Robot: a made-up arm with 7 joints. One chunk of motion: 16 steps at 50 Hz.
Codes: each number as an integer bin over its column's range. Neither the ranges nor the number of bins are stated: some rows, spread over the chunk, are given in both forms.
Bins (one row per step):
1: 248 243 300 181 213 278 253
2: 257 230 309 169 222 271 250
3: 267 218 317 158 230 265 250
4: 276 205 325 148 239 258 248
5: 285 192 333 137 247 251 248
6: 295 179 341 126 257 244 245
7: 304 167 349 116 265 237 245
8: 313 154 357 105 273 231 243
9: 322 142 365 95 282 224 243
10: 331 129 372 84 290 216 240
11: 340 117 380 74 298 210 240
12: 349 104 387 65 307 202 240
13: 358 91 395 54 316 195 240
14: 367 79 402 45 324 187 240
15: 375 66 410 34 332 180 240
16: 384 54 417 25 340 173 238
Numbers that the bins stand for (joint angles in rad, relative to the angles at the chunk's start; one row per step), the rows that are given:
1: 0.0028 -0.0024 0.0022 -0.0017 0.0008 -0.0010 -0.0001
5: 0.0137 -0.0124 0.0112 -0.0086 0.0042 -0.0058 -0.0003
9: 0.0245 -0.0222 0.0200 -0.0151 0.0076 -0.0105 -0.0005
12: 0.0324 -0.0296 0.0260 -0.0198 0.0100 -0.0144 -0.0006
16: 0.0427 -0.0394 0.0342 -0.0261 0.0133 -0.0195 -0.0007
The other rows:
2: 0.0054 -0.0050 0.0047 -0.0035 0.0017 -0.0023 -0.0002
3: 0.0084 -0.0073 0.0068 -0.0053 0.0025 -0.0033 -0.0002
4: 0.0110 -0.0099 0.0090 -0.0068 0.0034 -0.0046 -0.0003
6: 0.0166 -0.0150 0.0134 -0.0103 0.0051 -0.0070 -0.0004
7: 0.0192 -0.0173 0.0156 -0.0118 0.0059 -0.0083 -0.0004
8: 0.0219 -0.0199 0.0178 -0.0136 0.0067 -0.0093 -0.0005
10: 0.0272 -0.0248 0.0219 -0.0168 0.0084 -0.0120 -0.0006
11: 0.0298 -0.0271 0.0241 -0.0184 0.0092 -0.0130 -0.0006
13: 0.0351 -0.0322 0.0282 -0.0215 0.0109 -0.0157 -0.0006
14: 0.0377 -0.0345 0.0301 -0.0230 0.0117 -0.0171 -0.0006
15: 0.0401 -0.0371 0.0323 -0.0247 0.0125 -0.0183 -0.0006

